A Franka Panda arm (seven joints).
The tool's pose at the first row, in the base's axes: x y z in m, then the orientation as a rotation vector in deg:
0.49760, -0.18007, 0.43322, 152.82, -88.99, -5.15
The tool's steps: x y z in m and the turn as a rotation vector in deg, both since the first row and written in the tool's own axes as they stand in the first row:
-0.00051, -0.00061, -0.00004, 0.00, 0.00, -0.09
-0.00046, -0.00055, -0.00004, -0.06, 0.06, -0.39
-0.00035, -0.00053, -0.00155, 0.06, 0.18, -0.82
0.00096, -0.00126, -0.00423, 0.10, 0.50, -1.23
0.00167, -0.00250, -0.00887, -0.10, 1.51, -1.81
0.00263, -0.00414, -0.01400, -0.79, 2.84, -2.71
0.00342, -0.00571, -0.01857, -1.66, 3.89, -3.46
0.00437, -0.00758, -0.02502, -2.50, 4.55, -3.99
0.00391, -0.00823, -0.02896, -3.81, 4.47, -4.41
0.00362, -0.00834, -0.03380, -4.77, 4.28, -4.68
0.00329, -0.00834, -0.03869, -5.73, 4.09, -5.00
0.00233, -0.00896, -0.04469, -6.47, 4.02, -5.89
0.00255, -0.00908, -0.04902, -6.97, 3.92, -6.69
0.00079, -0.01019, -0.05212, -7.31, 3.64, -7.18
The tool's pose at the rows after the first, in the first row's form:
0.49788, -0.17932, 0.43323, 152.89, -88.87, -5.15
0.49785, -0.17940, 0.43323, 153.06, -88.43, -5.13
0.49801, -0.17948, 0.43473, 153.45, -87.88, -4.90
0.49949, -0.18021, 0.43732, 153.68, -87.27, -4.45
0.50128, -0.18014, 0.44183, 153.60, -86.12, -3.27
0.50357, -0.18008, 0.44680, 153.24, -84.24, -2.06
0.50567, -0.17991, 0.45122, 152.73, -82.58, -1.37
0.50826, -0.17971, 0.45749, 152.22, -81.33, -1.16
0.50890, -0.17892, 0.46138, 151.57, -80.24, -2.26
0.50923, -0.17853, 0.46620, 151.10, -79.53, -3.22
0.50944, -0.17816, 0.47108, 150.67, -78.75, -4.19
0.50997, -0.17691, 0.47704, 150.76, -77.29, -4.85
0.51052, -0.17697, 0.48134, 150.96, -76.06, -5.37
0.51085, -0.17484, 0.48439, 151.15, -75.35, -5.99

